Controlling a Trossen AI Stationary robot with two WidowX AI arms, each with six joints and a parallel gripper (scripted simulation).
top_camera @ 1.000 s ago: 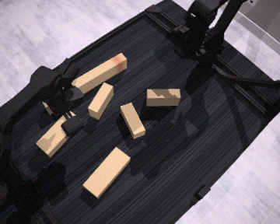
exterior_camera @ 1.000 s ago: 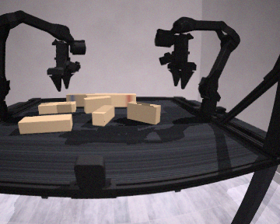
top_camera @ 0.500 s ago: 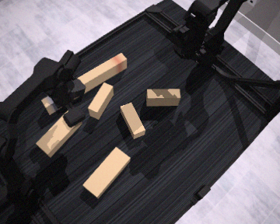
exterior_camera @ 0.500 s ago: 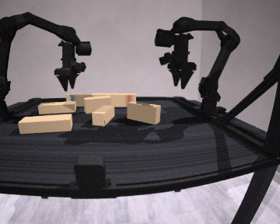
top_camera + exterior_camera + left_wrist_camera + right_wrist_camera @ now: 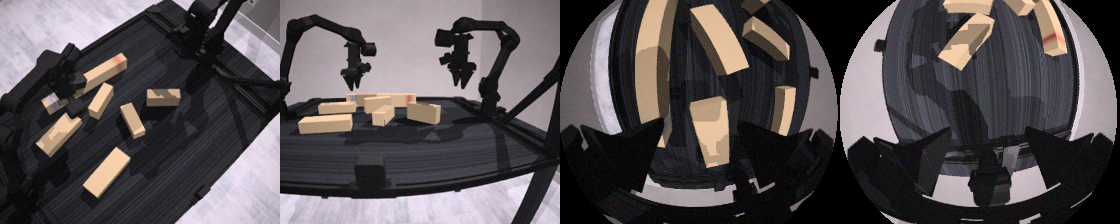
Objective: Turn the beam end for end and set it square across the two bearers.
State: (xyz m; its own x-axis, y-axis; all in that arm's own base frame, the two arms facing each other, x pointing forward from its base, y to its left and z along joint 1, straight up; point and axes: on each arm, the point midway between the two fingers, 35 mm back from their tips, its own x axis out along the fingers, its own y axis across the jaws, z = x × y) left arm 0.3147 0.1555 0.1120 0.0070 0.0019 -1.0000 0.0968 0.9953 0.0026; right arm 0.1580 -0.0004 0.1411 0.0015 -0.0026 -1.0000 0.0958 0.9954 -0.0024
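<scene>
The beam is 7 cm ahead of my left hand, 12 cm to the right of it and 10 cm below it.
</scene>
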